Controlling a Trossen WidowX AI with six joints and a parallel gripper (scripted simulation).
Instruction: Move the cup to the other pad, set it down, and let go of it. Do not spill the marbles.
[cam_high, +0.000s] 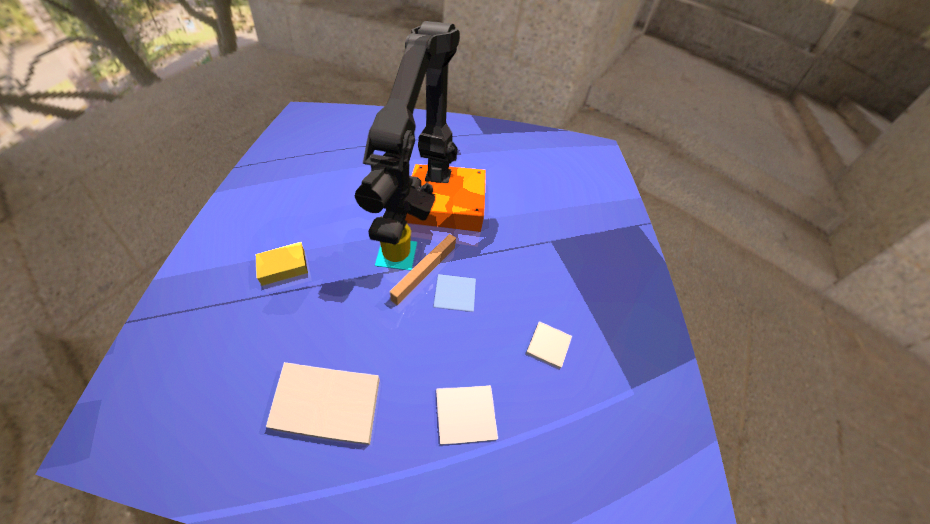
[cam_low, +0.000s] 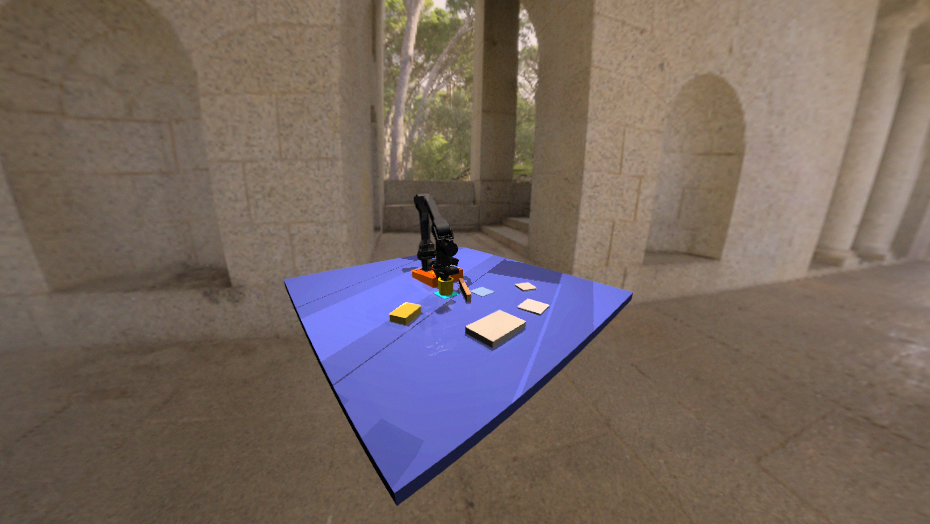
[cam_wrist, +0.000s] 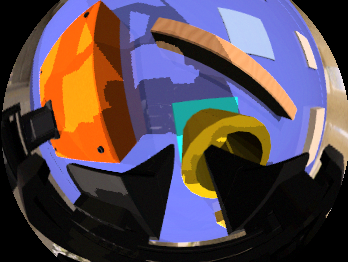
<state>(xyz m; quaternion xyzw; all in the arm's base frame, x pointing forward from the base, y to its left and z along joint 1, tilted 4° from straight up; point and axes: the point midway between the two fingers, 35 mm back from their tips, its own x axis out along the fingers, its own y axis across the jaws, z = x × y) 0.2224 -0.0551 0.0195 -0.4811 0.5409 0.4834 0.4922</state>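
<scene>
Right now my gripper tip is 20 mm short of the yellow cup. Round my gripper tip: pale blue pad: 110 mm ahead, 150 mm to the left, 50 mm below; then wooden bar: 70 mm ahead, 70 mm to the left, 30 mm below; then cyan pad: 30 mm ahead, 50 mm below.
</scene>
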